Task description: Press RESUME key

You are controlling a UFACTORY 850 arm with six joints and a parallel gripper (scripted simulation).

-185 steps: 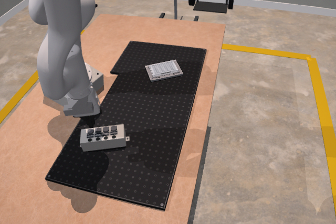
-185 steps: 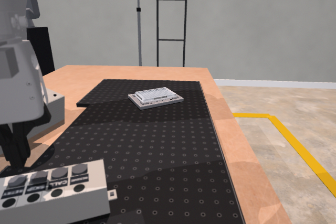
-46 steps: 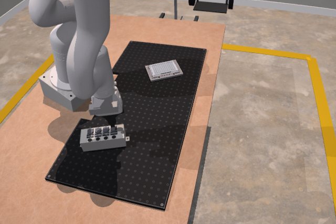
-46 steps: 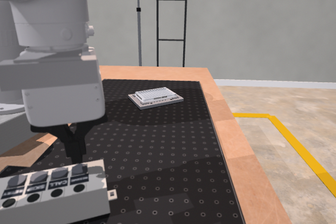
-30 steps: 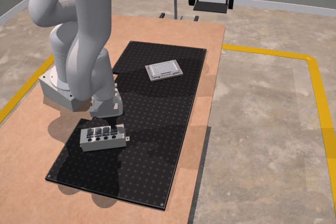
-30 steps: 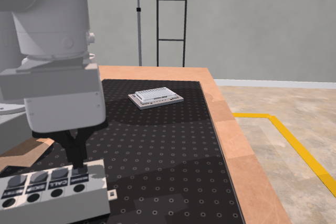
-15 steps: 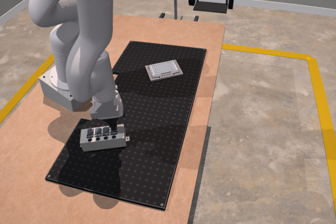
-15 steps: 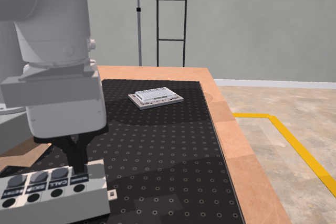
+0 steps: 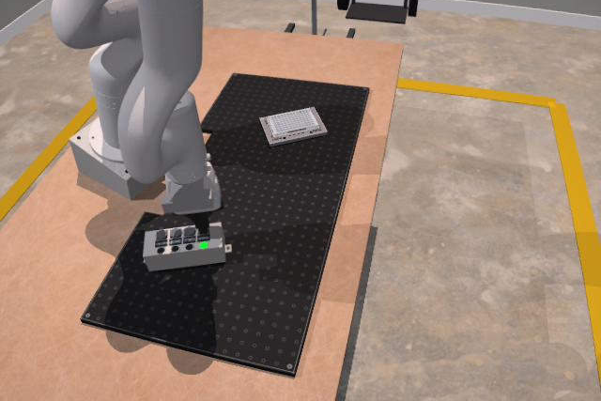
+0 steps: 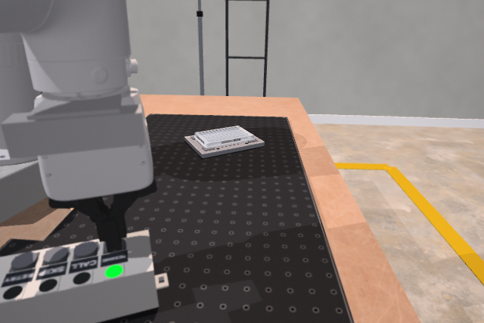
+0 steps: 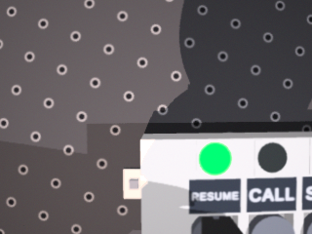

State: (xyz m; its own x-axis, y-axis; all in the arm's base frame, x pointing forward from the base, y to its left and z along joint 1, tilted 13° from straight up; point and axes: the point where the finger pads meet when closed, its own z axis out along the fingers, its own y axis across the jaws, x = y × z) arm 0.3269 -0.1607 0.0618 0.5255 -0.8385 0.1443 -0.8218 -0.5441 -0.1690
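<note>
Right now the grey operator panel is 4 cm behind my hand, 3 cm to the right of it and 3 cm below it. Round my hand: white well plate 44 cm to the left, 6 cm below.
</note>
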